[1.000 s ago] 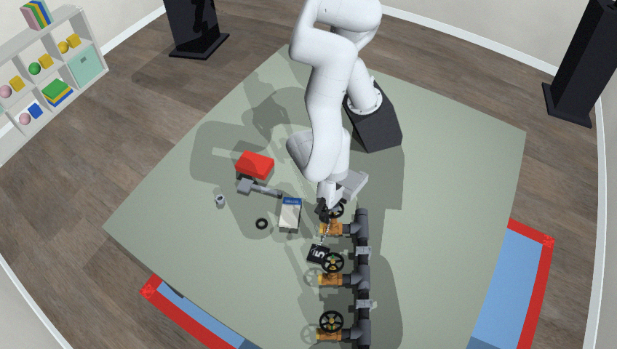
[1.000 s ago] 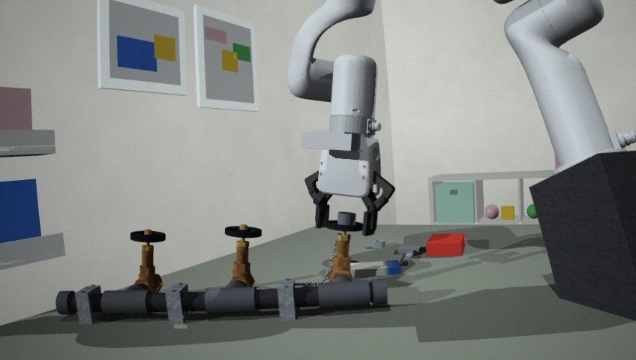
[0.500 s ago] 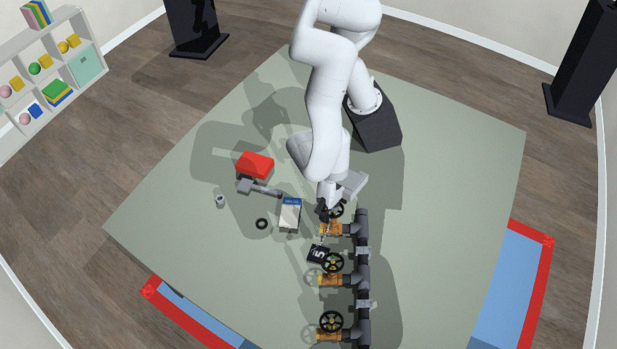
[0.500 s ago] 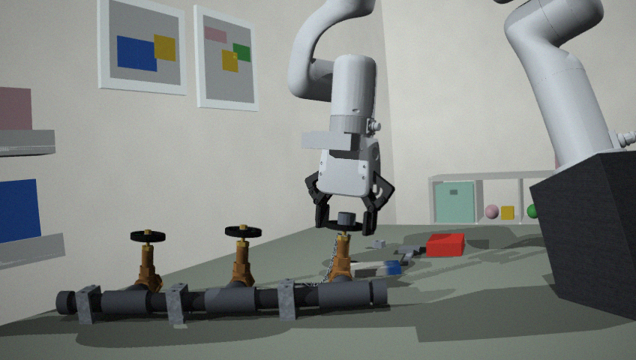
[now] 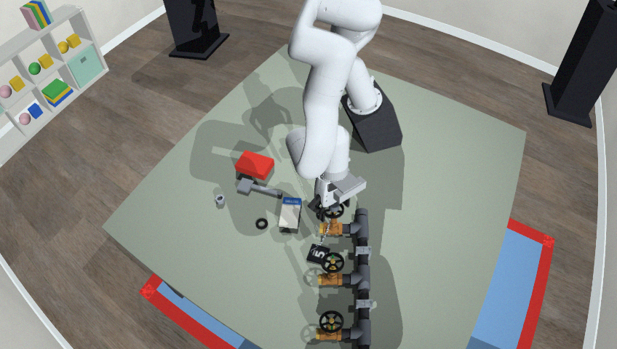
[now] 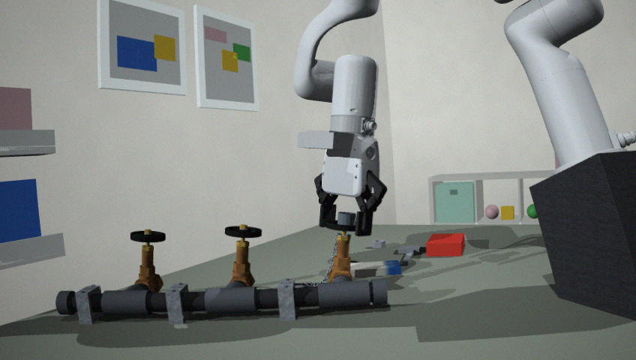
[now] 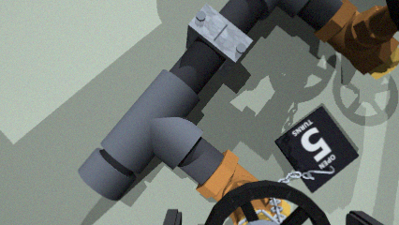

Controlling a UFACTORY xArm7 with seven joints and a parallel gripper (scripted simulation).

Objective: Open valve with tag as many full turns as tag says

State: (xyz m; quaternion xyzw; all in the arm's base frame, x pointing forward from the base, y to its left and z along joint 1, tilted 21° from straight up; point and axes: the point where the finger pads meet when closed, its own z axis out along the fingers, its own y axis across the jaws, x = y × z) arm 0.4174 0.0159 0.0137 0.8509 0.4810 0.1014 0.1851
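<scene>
Now: hand 20 mm below the grey cap. The rest, counted from my hand: black washer: 230 mm to the right, 120 mm below, 50 mm ahead; then blue box: 150 mm to the right, 110 mm below, 20 mm behind; then black tag: 120 mm below, 100 mm ahead, 20 mm to the right.
</scene>
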